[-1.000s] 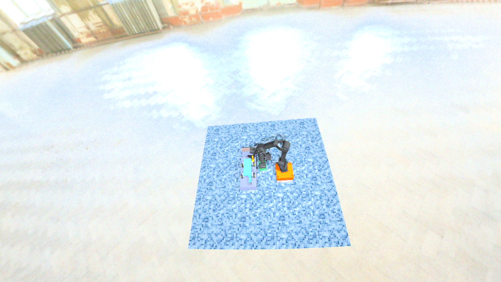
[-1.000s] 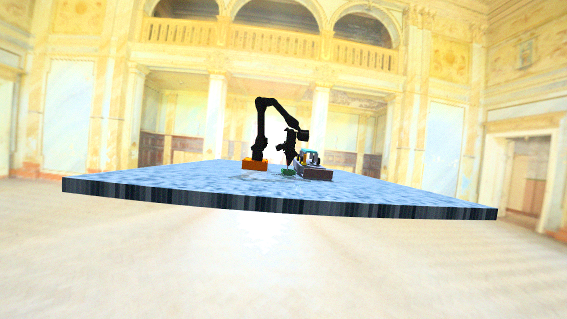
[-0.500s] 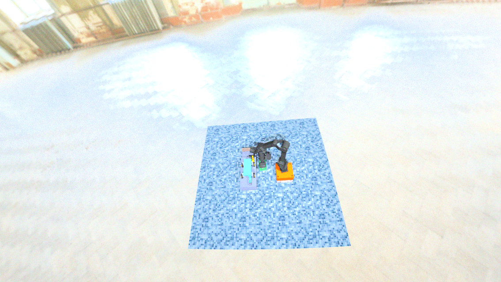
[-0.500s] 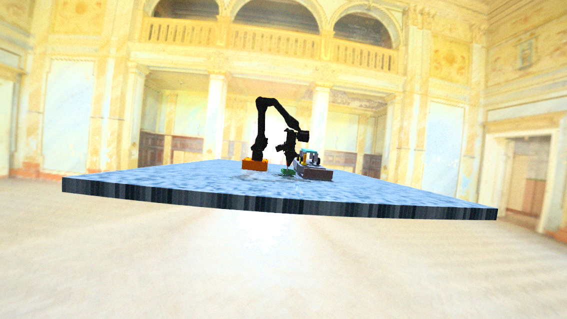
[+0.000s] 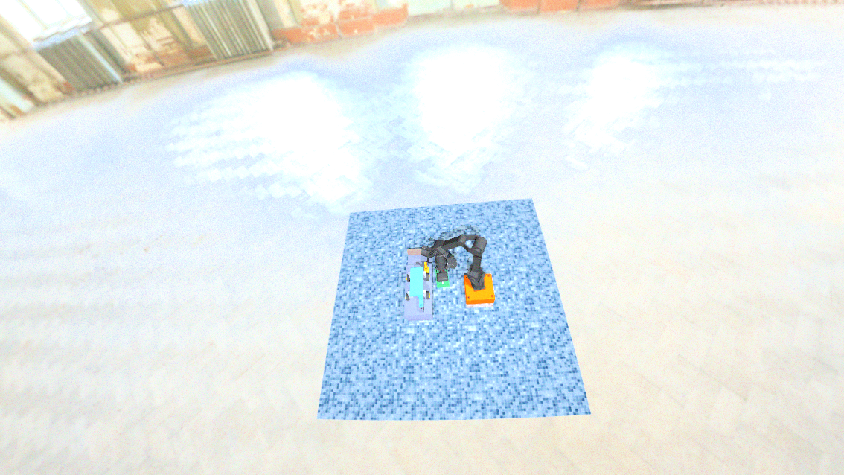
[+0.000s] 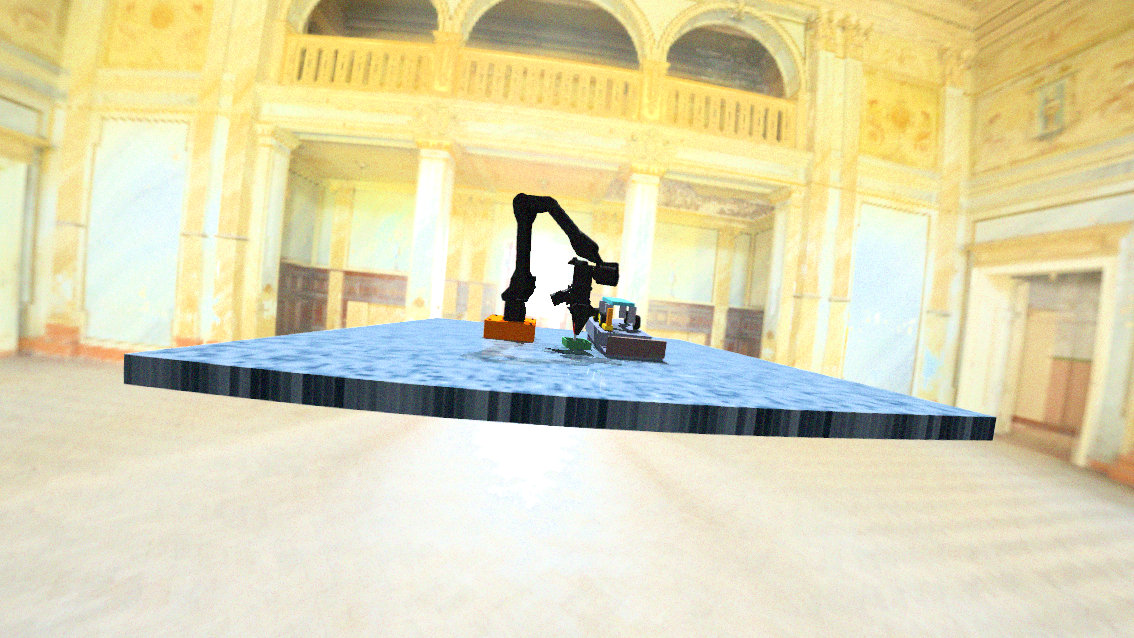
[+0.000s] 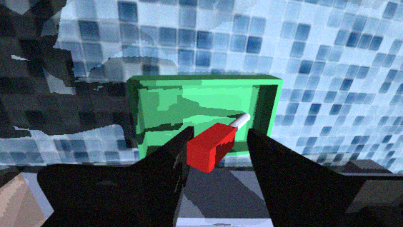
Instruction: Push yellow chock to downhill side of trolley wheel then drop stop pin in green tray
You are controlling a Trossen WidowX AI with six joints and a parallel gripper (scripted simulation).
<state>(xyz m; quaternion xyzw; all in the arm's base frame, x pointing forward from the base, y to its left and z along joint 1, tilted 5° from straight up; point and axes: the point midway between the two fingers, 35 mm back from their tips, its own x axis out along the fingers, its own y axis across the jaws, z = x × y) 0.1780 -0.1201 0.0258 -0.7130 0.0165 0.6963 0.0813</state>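
Right now my gripper tip is 10 mm to the left of the green tray and 50 mm above it. Round my gripper tip: red-headed stop pin: 10 mm to the left; yellow chock: 80 mm ahead, 40 mm to the right, 40 mm above; lilac ramp: 150 mm ahead, 60 mm to the left, 10 mm above.
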